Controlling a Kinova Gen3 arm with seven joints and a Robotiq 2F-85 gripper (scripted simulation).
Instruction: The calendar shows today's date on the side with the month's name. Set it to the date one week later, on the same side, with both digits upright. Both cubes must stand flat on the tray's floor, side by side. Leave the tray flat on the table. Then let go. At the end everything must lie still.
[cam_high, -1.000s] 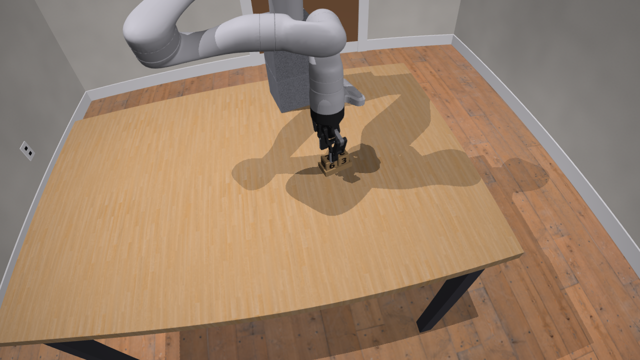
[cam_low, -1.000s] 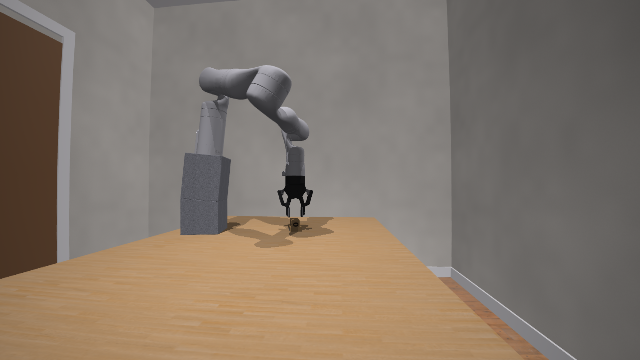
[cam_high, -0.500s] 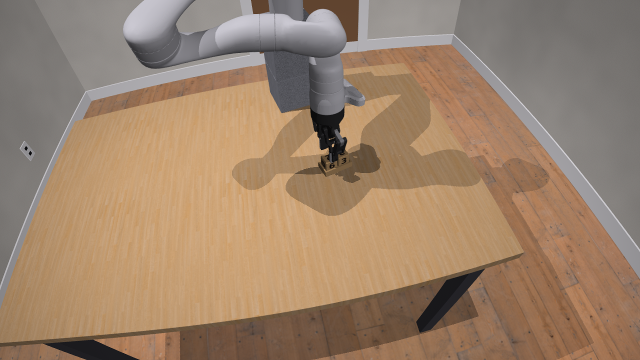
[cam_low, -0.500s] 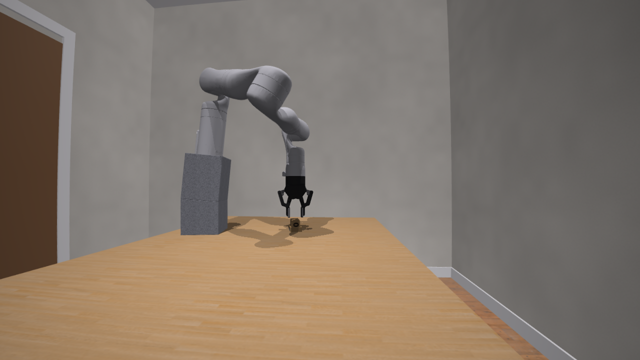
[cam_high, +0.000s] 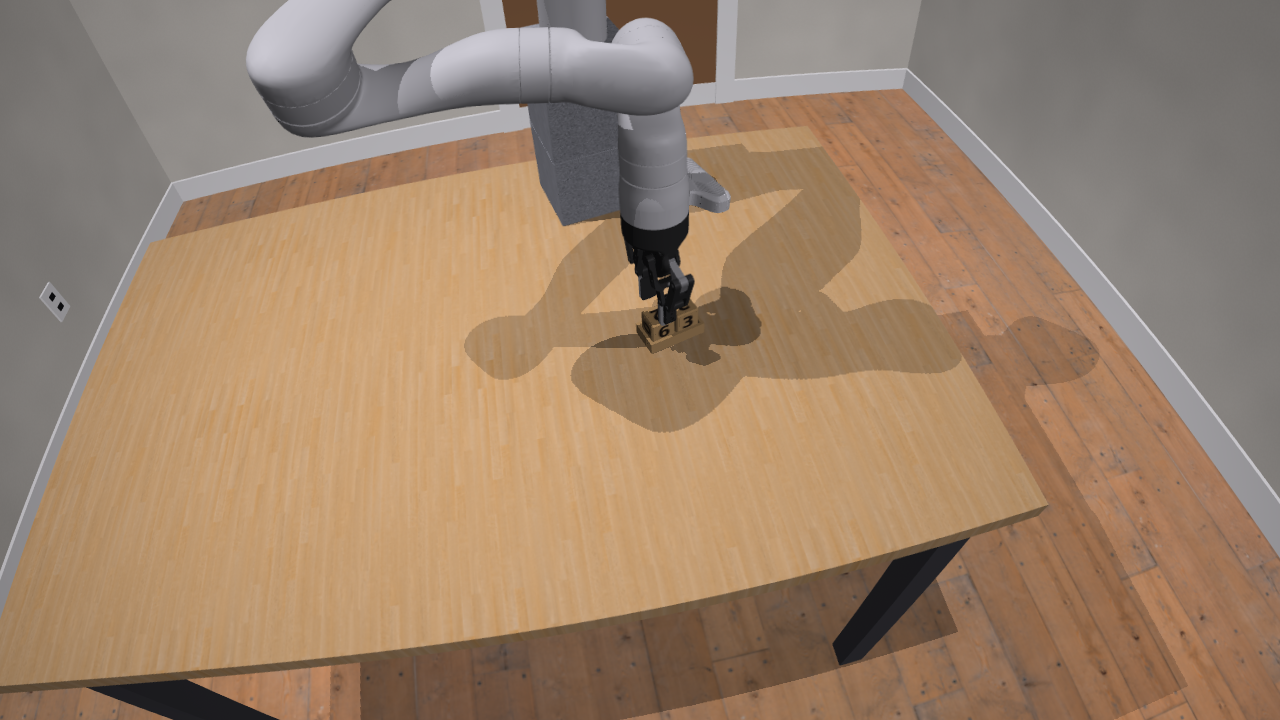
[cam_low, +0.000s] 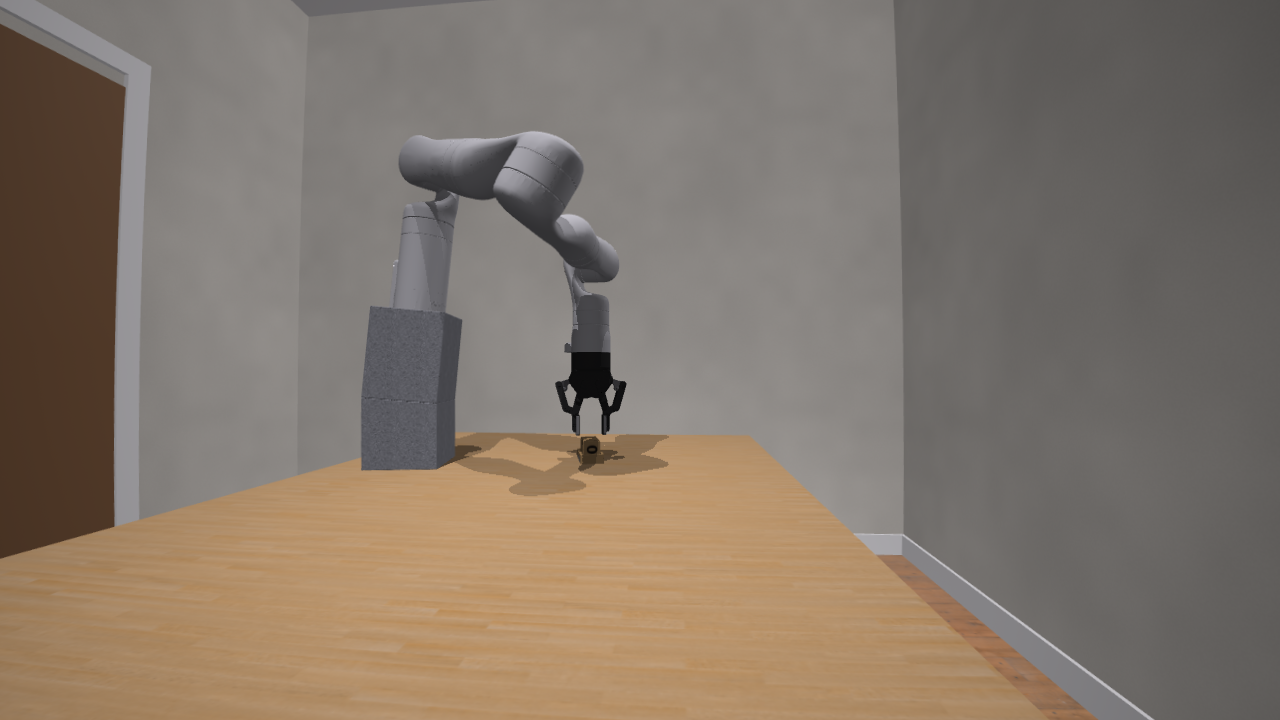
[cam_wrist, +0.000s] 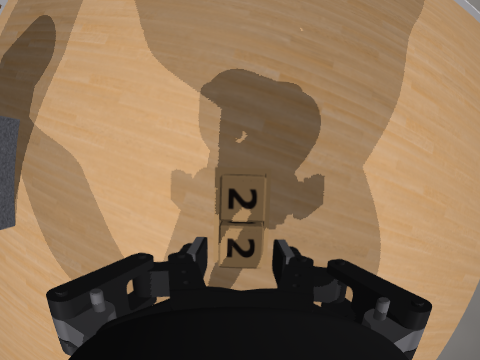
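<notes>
My hand is 60 mm above the wooden tray, 10 mm to the right of it and 10 mm past it.
</notes>
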